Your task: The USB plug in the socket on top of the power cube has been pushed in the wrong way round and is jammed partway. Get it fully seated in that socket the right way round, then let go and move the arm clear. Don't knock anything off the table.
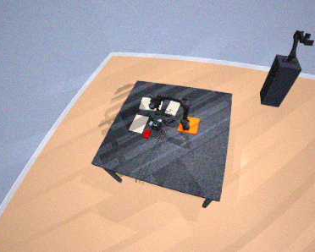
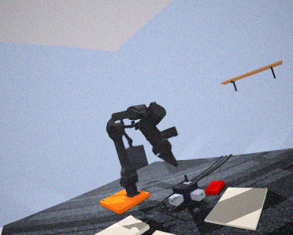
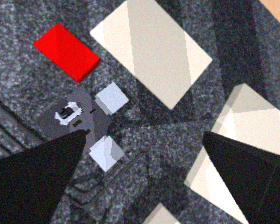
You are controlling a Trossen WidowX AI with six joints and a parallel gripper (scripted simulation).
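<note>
The USB plug lies 30 mm behind my gripper tip, 80 mm to the left of it and 90 mm below it. From my gripper tip the other things lie so: red block (50 mm ahead, 170 mm to the left, 180 mm below); then sheet (180 mm ahead, 60 mm to the left, 180 mm below); then USB socket (30 mm behind, 80 mm to the left, 120 mm below).
</note>
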